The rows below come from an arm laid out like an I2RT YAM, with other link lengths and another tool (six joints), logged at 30 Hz.
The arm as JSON. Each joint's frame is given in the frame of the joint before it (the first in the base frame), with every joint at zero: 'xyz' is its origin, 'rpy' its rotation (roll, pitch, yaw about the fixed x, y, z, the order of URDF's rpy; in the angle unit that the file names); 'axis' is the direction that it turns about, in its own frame. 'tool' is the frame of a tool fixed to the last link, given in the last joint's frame.
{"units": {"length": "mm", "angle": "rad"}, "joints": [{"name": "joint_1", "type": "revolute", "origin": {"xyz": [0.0, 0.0, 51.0], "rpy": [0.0, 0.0, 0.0]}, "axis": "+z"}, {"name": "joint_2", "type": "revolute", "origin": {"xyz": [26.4, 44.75, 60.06], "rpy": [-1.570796, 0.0, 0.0]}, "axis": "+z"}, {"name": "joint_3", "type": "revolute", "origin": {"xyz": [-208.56, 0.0, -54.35], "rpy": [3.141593, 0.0, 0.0]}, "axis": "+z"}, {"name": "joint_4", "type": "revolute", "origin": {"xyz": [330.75, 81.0, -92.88], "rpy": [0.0, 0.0, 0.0]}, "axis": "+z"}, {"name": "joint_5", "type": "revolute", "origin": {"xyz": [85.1, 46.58, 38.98], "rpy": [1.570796, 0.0, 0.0]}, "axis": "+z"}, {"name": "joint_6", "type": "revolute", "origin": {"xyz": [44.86, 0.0, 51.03], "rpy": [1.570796, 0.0, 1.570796]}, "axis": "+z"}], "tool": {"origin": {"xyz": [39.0, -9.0, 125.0], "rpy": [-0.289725, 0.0, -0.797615]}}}
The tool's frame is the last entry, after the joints.
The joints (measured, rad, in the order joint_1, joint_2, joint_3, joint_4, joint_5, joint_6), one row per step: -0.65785 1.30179 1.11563 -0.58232 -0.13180 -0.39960; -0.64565 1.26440 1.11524 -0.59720 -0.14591 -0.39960; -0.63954 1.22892 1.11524 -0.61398 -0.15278 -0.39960; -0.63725 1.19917 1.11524 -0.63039 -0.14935 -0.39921; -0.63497 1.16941 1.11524 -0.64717 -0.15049 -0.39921; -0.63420 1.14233 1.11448 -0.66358 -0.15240 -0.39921; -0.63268 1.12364 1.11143 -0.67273 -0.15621 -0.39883; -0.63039 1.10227 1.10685 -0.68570 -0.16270 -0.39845; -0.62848 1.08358 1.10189 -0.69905 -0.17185 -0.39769; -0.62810 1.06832 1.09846 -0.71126 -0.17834 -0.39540; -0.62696 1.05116 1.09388 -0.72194 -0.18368 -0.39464; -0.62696 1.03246 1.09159 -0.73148 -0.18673 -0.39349; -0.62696 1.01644 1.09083 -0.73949 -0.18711 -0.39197; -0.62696 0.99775 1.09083 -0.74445 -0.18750 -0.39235; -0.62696 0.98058 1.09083 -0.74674 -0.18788 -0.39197
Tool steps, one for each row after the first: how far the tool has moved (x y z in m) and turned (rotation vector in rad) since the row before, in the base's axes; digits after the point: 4 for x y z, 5 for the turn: 0.0012 0.0100 0.0147 -0.00571 -0.02347 0.02245; -0.0019 0.0067 0.0134 -0.00751 -0.01774 0.01120; -0.0039 0.0036 0.0106 -0.00950 -0.00949 -0.00054; -0.0037 0.0044 0.0103 -0.00711 -0.01088 0.00315; -0.0040 0.0038 0.0086 -0.00489 -0.00871 0.00224; -0.0022 0.0033 0.0049 -0.00162 -0.00679 0.00422; -0.0026 0.0046 0.0044 0.00132 -0.00562 0.00709; -0.0023 0.0047 0.0028 0.00498 -0.00394 0.00855; -0.0025 0.0033 0.0022 0.00518 -0.00280 0.00400; -0.0024 0.0035 0.0027 0.00215 -0.00374 0.00482; -0.0029 0.0027 0.0048 -0.00165 -0.00703 0.00167; -0.0027 0.0020 0.0047 -0.00295 -0.00647 -0.00063; -0.0027 0.0020 0.0069 -0.00814 -0.01114 0.00054; -0.0023 0.0017 0.0068 -0.00826 -0.01230 0.00008
